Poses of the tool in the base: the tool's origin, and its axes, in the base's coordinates. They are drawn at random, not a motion.
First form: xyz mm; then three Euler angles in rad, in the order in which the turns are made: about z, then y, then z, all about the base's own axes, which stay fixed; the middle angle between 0 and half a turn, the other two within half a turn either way.
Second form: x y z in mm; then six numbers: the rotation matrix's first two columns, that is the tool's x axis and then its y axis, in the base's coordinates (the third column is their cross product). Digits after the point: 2 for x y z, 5 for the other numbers.
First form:
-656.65 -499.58 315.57 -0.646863 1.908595 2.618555
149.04 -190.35 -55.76 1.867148 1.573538 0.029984
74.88 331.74 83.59 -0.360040 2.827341 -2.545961
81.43 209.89 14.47 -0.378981 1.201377 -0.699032
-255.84 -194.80 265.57 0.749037 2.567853 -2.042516
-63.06 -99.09 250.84 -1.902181 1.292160 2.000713
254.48 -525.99 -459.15 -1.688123 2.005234 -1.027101
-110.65 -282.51 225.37 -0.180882 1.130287 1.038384
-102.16 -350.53 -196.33 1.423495 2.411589 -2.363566
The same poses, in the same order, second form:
-656.65 -499.58 315.57 0.53015 0.39001 -0.75288 -0.22557 -0.79106 -0.56863
149.04 -190.35 -55.76 -0.02787 0.95600 0.29203 0.01138 -0.29182 0.95640
74.88 331.74 83.59 0.53912 0.79099 -0.28929 0.80242 -0.58674 -0.10890
81.43 209.89 14.47 0.01871 -0.49906 -0.86637 0.70007 0.62519 -0.34501
-255.84 -194.80 265.57 0.88607 0.23848 -0.39750 0.39248 -0.84223 0.36960
-63.06 -99.09 250.84 0.89684 0.31278 0.31280 0.18735 0.37202 -0.90912
254.48 -525.99 -459.15 -0.82443 -0.55591 0.10618 -0.31641 0.29718 -0.90087
-110.65 -282.51 225.37 0.36791 0.27007 -0.88978 -0.80859 0.56542 -0.16272
-102.16 -350.53 -196.33 0.77218 -0.62782 -0.09788 -0.42202 -0.62190 0.65965

